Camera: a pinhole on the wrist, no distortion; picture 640 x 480 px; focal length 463.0 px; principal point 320.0 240.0 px. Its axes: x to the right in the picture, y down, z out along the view. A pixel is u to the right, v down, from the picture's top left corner.
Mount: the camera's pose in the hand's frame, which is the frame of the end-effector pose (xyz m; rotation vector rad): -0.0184 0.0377 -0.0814 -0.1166 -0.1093 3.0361
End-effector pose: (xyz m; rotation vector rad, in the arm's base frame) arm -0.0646 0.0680 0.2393 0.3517 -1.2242 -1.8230
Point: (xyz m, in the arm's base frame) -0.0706 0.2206 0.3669
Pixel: 431 123
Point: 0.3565 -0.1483 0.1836
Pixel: behind the camera
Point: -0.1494 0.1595 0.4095
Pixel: 237 106
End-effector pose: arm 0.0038 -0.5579 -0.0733 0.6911 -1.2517 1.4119
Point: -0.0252 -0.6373 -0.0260
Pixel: 163 287
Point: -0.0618 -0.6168 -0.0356
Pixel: 140 175
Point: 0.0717 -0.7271 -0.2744
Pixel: outside the picture
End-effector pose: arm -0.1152 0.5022 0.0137 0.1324 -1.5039 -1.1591
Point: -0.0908 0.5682 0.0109
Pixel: 445 195
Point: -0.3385 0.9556 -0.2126
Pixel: 602 312
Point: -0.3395 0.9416 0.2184
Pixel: 351 24
